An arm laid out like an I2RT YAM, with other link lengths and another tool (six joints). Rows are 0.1 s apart.
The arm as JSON. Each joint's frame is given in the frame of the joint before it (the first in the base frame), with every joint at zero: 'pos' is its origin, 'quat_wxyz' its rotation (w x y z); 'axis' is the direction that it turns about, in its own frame. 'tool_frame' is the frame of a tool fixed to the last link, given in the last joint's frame.
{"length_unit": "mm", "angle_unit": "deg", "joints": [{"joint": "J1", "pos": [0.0, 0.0, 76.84], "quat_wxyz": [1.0, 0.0, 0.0, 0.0], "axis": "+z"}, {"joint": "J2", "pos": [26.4, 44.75, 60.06], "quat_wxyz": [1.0, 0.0, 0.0, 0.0], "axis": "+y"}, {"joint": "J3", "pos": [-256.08, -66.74, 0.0], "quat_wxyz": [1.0, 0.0, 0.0, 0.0], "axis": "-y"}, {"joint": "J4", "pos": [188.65, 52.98, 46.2], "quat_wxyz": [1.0, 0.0, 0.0, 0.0], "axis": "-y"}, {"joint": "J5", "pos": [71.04, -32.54, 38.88], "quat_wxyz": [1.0, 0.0, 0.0, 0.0], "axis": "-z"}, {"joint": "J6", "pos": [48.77, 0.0, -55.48], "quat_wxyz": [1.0, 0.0, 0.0, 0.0], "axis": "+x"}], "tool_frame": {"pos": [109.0, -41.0, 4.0], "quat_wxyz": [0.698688, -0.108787, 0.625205, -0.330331]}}
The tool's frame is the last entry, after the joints.
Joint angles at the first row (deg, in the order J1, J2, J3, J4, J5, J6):
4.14, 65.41, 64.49, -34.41, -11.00, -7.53
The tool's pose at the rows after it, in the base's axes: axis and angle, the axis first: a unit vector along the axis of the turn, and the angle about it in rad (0 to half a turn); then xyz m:
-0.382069 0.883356 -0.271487 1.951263 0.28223 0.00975 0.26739
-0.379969 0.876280 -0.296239 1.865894 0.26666 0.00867 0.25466
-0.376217 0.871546 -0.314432 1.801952 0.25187 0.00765 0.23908
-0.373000 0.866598 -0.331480 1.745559 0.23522 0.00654 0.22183
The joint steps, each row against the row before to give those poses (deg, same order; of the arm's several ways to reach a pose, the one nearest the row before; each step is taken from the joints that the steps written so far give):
0.00, -7.61, -10.65, 9.22, 0.02, -1.31
0.00, -7.67, -11.29, 9.03, 0.00, -0.26
0.00, -6.82, -9.75, 6.99, -0.03, 0.04
0.03, -7.67, -9.05, 4.99, 0.01, 0.00

